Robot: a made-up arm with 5 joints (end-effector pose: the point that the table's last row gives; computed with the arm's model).
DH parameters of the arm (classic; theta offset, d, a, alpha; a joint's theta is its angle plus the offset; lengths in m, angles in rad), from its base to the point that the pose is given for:
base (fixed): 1.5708 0.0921 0 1.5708
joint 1: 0 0.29 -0.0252 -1.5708
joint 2: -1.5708 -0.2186 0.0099 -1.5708
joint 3: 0 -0.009 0.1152 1.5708
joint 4: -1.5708 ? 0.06 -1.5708
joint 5: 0 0.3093 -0.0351 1.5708
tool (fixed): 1.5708 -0.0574 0 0
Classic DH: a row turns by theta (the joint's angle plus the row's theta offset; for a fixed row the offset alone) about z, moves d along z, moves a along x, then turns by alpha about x.
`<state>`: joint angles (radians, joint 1 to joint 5).
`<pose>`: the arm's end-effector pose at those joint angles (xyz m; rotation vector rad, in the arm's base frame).
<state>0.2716 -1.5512 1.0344 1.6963 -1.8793</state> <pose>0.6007 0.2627 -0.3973 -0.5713 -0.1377 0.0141</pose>
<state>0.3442 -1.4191 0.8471 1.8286 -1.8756</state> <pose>0.5922 0.3011 -0.3651 -0.6614 -0.3601 0.1290</pose>
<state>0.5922 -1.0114 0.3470 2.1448 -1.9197</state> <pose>0.5395 0.4329 -0.2330 -0.8183 -1.0951 0.3538</pose>
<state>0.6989 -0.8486 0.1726 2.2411 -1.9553</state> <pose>0.5121 0.4757 -0.1715 -0.8557 -1.3968 0.3525</pose>
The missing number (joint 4, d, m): -0.2788
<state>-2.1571 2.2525 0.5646 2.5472 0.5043</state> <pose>0.3351 -0.1492 0.6035 -1.3564 -1.7205 0.2803</pose>
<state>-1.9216 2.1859 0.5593 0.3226 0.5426</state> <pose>0.1068 -0.6831 0.2566 -1.0742 2.7244 0.4407</pose>
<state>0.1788 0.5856 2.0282 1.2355 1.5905</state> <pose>-0.1200 0.0956 -0.2046 -1.3235 -2.7664 0.6400</pose>
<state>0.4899 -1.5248 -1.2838 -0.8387 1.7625</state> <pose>0.0591 -0.3245 -0.0620 0.4951 -2.3581 -0.6886</pose>
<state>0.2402 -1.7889 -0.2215 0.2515 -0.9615</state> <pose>0.1637 -0.3969 -0.4734 -0.7775 0.7837 -1.3772</pose>
